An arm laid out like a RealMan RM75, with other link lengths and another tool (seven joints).
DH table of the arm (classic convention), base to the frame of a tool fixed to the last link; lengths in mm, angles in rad. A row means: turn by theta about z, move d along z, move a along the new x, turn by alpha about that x. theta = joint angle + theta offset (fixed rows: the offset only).
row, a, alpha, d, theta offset
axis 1, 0, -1.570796, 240.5, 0
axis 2, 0, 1.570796, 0, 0
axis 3, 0, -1.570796, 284.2, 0
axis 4, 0, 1.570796, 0, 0
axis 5, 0, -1.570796, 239.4, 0
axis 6, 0, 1.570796, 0, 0
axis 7, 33.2, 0.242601, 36.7, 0.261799
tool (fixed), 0, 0, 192.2, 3.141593
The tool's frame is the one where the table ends.
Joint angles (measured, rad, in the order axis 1, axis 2, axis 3, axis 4, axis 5, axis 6, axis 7), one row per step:
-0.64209 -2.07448 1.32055 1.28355 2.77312 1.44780 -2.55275
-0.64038 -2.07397 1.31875 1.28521 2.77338 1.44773 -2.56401
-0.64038 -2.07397 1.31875 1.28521 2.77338 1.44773 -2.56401
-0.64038 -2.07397 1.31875 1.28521 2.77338 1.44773 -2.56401
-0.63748 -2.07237 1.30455 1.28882 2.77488 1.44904 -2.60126
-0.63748 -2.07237 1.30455 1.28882 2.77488 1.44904 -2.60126
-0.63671 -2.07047 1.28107 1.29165 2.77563 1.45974 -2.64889
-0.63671 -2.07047 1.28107 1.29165 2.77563 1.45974 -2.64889
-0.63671 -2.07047 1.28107 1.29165 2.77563 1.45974 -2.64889
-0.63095 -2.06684 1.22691 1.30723 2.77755 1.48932 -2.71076
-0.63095 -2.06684 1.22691 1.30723 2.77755 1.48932 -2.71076
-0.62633 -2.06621 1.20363 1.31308 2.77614 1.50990 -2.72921
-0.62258 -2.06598 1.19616 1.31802 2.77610 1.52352 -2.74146
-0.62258 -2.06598 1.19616 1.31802 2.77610 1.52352 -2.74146
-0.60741 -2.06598 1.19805 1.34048 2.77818 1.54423 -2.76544
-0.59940 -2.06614 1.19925 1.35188 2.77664 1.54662 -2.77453
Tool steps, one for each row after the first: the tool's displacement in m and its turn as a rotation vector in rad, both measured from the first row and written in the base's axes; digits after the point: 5 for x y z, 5 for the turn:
-0.00119 0.00007 0.00139 0.00853 -0.00418 0.00993
-0.00119 0.00007 0.00139 0.00853 -0.00418 0.00993
-0.00119 0.00007 0.00139 0.00853 -0.00418 0.00993
-0.00541 0.00103 0.00743 0.04047 -0.02145 0.04653
-0.00541 0.00103 0.00743 0.04047 -0.02145 0.04653
-0.01119 0.00111 0.01499 0.07660 -0.04596 0.09984
-0.01119 0.00111 0.01499 0.07660 -0.04596 0.09984
-0.01119 0.00111 0.01499 0.07660 -0.04596 0.09984
-0.02205 -0.00068 0.03156 0.13491 -0.08696 0.18462
-0.02205 -0.00068 0.03156 0.13491 -0.08696 0.18462
-0.02784 -0.00409 0.03663 0.14785 -0.10292 0.22217
-0.03089 -0.00691 0.03845 0.15180 -0.10840 0.24312
-0.03089 -0.00691 0.03845 0.15180 -0.10840 0.24312
-0.03501 -0.01280 0.04164 0.16068 -0.10977 0.26988
-0.03593 -0.01435 0.04343 0.16867 -0.11354 0.27600

